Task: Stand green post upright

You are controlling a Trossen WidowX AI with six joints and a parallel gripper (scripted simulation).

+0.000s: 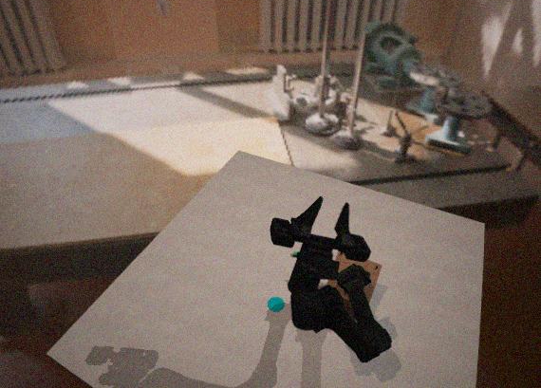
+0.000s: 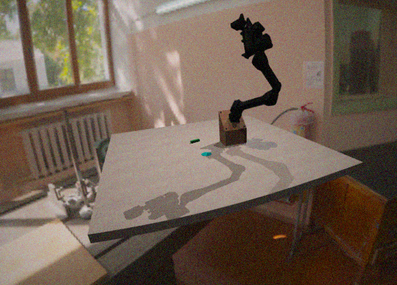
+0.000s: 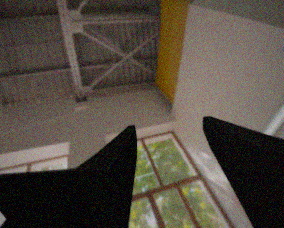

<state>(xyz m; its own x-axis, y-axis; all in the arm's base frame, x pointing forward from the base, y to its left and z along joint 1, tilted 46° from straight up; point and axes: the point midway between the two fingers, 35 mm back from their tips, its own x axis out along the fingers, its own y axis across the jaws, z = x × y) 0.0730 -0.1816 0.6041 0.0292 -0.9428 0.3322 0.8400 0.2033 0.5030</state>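
My gripper tip is 240 mm short of the green post, 380 mm to the left of it and 740 mm above it. Round my gripper tip: cyan circle (210 mm ahead, 140 mm to the right, 740 mm below).
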